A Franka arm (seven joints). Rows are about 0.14 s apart.
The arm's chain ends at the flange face. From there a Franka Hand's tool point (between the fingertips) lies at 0.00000 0.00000 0.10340 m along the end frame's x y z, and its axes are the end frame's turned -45 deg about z.
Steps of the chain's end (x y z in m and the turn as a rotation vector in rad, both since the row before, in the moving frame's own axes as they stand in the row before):
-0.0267, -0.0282, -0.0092, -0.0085, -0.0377, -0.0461
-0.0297, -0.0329, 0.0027, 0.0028, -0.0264, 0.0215
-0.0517, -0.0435, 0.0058, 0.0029, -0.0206, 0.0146
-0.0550, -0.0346, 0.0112, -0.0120, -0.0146, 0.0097
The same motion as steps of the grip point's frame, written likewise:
-0.0024, -0.0409, -0.0093, 0.0206, -0.0327, -0.0461
0.0006, -0.0464, 0.0027, 0.0206, -0.0167, 0.0215
-0.0071, -0.0690, 0.0058, 0.0166, -0.0125, 0.0146
-0.0164, -0.0636, 0.0112, 0.0018, -0.0188, 0.0097

